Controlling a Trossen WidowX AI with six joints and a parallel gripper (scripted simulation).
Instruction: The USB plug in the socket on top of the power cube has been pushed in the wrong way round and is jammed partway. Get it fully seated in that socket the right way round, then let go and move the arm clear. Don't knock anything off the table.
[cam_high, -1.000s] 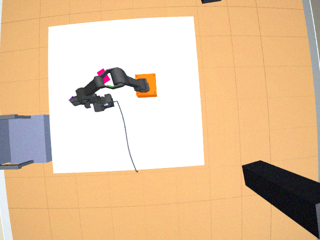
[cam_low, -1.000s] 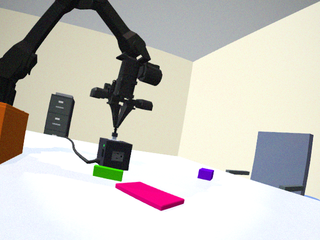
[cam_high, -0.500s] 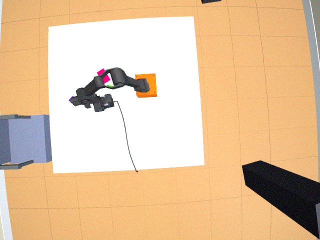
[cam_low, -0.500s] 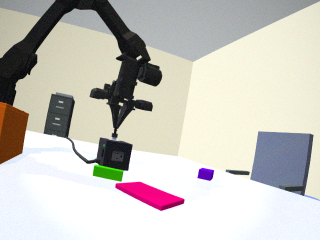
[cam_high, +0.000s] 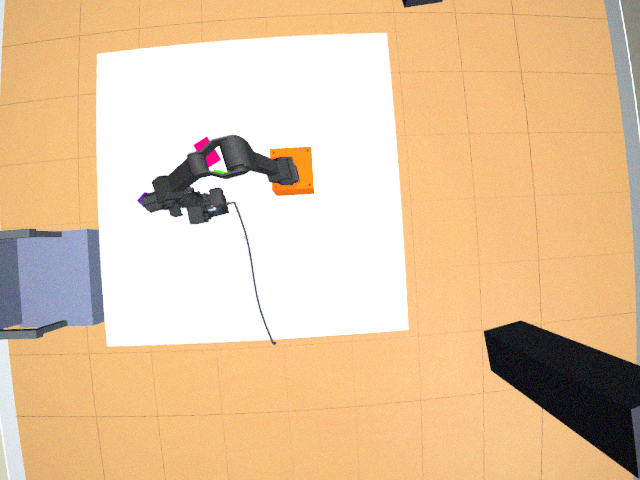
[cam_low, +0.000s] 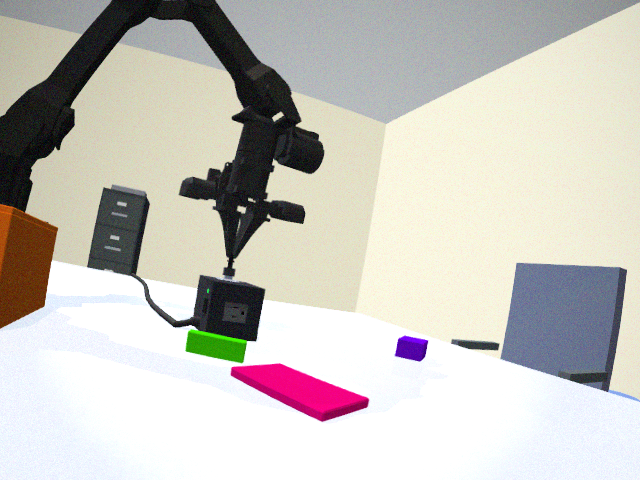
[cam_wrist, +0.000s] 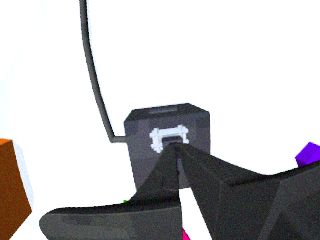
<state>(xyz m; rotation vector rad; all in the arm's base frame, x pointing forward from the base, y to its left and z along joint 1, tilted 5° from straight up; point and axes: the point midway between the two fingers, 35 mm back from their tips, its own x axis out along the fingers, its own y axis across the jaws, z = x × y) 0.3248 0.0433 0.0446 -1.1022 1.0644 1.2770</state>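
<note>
Now: gripper tip 2 cm above the USB plug. Round my gripper tip: flat pink slab 26 cm to the right, 10 cm below; green block 5 cm behind, 15 cm to the right, 10 cm below; USB socket 4 cm below.
</note>
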